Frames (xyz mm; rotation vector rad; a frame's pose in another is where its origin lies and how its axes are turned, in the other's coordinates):
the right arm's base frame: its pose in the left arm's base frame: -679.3 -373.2 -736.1 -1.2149 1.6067 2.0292
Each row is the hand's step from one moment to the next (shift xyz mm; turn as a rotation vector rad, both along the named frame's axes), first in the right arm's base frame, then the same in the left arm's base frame.
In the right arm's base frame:
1: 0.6 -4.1 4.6 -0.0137 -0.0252 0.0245
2: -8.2 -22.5 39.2 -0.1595 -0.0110 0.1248
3: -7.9 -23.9 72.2 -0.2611 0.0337 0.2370
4: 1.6 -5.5 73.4 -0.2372 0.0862 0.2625
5: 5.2 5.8 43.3 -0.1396 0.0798 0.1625
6: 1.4 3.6 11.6 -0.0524 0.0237 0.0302
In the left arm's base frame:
1: 0.4 5.4 -3.0 0.0144 0.0344 -0.0058
2: 2.9 45.2 -7.7 0.0498 0.1592 0.1153
3: -10.7 75.3 -8.0 0.0329 0.2724 0.2240
4: -29.2 67.5 -2.9 -0.0276 0.2710 0.2416
5: -25.8 35.6 1.1 -0.0391 0.1568 0.1617
6: -8.3 8.8 1.7 0.0029 0.0333 0.0557

